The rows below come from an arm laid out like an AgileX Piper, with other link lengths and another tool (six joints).
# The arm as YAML. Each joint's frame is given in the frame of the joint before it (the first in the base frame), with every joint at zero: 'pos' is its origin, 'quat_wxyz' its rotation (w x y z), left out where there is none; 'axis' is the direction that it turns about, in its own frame. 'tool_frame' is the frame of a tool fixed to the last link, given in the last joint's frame.
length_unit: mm
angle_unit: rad
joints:
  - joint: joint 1
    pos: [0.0, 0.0, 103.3]
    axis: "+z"
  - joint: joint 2
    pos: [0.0, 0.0, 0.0]
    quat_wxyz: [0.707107, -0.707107, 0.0, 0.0]
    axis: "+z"
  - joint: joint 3
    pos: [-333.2, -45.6, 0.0]
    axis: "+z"
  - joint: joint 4
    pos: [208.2, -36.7, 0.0]
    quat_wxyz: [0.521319, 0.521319, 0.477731, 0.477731]
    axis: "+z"
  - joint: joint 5
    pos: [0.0, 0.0, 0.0]
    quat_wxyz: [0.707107, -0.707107, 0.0, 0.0]
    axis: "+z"
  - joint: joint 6
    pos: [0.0, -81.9, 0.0]
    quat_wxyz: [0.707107, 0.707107, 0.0, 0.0]
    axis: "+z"
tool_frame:
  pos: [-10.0, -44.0, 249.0]
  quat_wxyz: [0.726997, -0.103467, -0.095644, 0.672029]
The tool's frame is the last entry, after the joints.
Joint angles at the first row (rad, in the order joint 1, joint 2, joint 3, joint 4, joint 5, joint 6):
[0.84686, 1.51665, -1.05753, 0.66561, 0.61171, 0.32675]
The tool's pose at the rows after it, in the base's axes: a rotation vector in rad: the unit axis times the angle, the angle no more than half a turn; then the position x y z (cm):
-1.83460 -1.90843 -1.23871 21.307 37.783 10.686
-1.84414 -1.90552 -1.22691 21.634 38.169 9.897
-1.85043 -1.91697 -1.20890 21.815 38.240 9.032
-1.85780 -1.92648 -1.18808 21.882 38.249 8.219
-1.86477 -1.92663 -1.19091 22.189 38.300 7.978
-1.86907 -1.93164 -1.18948 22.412 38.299 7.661
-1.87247 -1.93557 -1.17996 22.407 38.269 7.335
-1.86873 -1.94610 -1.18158 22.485 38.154 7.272
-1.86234 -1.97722 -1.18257 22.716 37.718 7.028
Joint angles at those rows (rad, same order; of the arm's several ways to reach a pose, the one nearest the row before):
[0.84688, 1.55320, -1.05755, 0.72960, 0.59117, 0.27439]
[0.84688, 1.57998, -1.05752, 0.74969, 0.57637, 0.25603]
[0.84685, 1.60243, -1.05755, 0.75274, 0.57049, 0.24647]
[0.84684, 1.62222, -1.05753, 0.75385, 0.56792, 0.24170]
[0.84687, 1.63014, -1.05756, 0.75382, 0.55777, 0.24067]
[0.84686, 1.63868, -1.05755, 0.75181, 0.55098, 0.23873]
[0.84685, 1.64596, -1.05750, 0.75085, 0.55097, 0.23866]
[0.84688, 1.64596, -1.05753, 0.74224, 0.55097, 0.23875]
[0.84687, 1.64596, -1.05753, 0.71103, 0.55191, 0.24664]

